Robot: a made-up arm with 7 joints.
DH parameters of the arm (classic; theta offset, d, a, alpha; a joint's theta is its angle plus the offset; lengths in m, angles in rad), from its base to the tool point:
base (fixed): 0 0 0 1.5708
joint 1: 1.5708 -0.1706 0 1.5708
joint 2: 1.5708 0 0 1.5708
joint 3: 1.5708 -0.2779 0 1.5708
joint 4: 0 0 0 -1.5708
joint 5: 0 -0.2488 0 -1.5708
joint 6: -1.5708 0 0 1.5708
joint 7: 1.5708 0 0 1.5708
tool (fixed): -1.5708 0 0 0
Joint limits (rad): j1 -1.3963..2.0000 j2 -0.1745..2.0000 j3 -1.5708..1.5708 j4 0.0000..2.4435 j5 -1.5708..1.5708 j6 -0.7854..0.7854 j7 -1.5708..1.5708
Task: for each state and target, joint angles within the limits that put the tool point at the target. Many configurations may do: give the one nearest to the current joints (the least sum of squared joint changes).
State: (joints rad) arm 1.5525 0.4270 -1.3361 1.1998 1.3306 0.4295 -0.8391
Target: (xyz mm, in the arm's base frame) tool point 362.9 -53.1 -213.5
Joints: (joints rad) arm 1.0387 -0.0747 -1.5701 0.8792 1.3306 0.4295 -0.8391
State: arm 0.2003 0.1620 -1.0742 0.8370 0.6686 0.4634 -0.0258
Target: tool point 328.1 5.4 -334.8
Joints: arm 0.5961 -0.0727 -1.0040 0.6757 0.6686 0.4634 -0.0258
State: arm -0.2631 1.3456 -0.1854 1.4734 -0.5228 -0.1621 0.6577
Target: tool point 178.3 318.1 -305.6
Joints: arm -0.1640 0.8371 -0.4300 1.5143 -0.5228 -0.1621 0.6577
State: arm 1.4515 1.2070 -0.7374 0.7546 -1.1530 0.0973 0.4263
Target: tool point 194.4 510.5 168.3
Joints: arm 1.4882 1.4827 -0.6822 1.2583 -1.1530 0.0973 0.4263
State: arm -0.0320 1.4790 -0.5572 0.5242 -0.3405 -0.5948 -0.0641
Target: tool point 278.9 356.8 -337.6
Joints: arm 0.3381 0.6945 -0.6709 0.8876 -0.3405 -0.5948 -0.0641
